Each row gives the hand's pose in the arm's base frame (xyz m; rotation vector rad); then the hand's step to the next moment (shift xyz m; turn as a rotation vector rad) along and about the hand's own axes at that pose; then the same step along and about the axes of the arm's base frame.
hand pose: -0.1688 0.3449 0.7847 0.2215 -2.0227 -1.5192
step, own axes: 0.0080 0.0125 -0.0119 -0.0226 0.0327 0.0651
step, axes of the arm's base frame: 0.0027 -0.0093 0.0164 -0.0103 0.0748 0.0108
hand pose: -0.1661 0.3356 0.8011 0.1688 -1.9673 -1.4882
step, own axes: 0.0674 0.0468 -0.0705 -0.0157 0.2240 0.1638
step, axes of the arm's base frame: 0.0006 -0.0728 0.0800 -0.0187 0.2178 0.1717
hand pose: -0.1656 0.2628 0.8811 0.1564 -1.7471 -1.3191
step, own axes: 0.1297 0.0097 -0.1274 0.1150 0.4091 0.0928
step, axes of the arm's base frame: 0.0201 -0.1600 0.0844 0.0303 0.1702 0.3991
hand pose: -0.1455 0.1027 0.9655 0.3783 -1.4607 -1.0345
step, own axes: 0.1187 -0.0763 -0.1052 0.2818 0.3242 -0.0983
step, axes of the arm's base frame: 0.0468 -0.1697 0.0003 0.1434 -0.0719 0.4104
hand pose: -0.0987 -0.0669 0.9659 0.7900 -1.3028 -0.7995
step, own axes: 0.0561 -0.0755 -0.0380 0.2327 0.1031 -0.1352
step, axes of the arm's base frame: 0.0385 -0.0848 -0.0403 0.1622 -0.1406 0.1923
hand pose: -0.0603 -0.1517 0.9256 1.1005 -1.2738 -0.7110
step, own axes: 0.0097 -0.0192 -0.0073 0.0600 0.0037 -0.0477
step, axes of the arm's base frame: 0.0119 -0.0138 -0.0136 0.0577 -0.0413 0.0293
